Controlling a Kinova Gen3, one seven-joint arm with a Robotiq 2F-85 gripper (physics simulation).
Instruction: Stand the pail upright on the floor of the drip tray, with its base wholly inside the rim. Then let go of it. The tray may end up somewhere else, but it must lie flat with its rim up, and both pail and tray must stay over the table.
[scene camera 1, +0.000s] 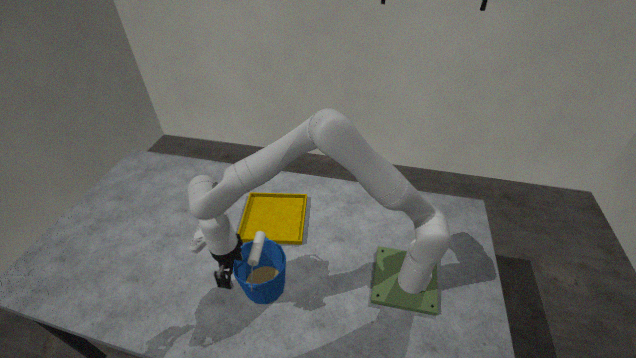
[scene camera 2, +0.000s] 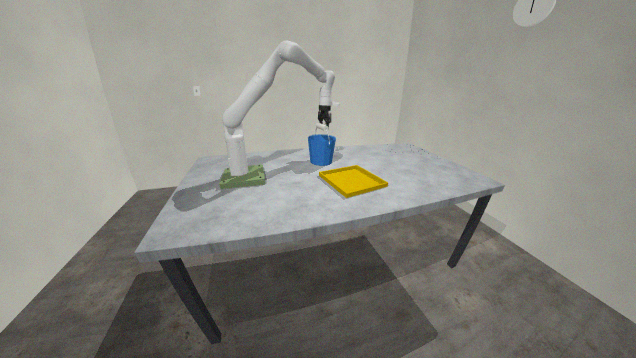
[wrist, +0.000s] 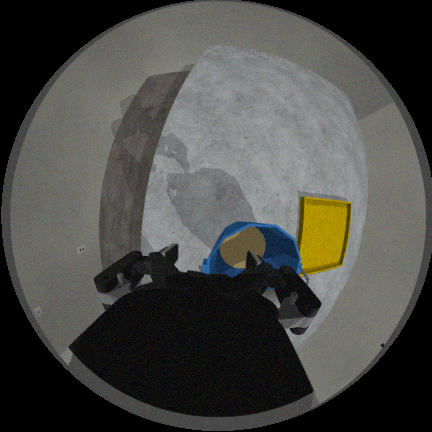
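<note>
The blue pail stands upright on the table beside the tray, with a tan surface inside. Its wire handle stands raised, with a white grip; in the wrist view part of the wire shows and the grip is hidden. The yellow drip tray lies flat, rim up. My gripper is open and empty, beside the handle grip. In the wrist view one finger overlaps the pail's mouth and the other is outside it.
The arm's green base plate is fixed to the grey table, on the other side of the pail from my gripper in scene camera 1. A table edge runs along the left in the wrist view.
</note>
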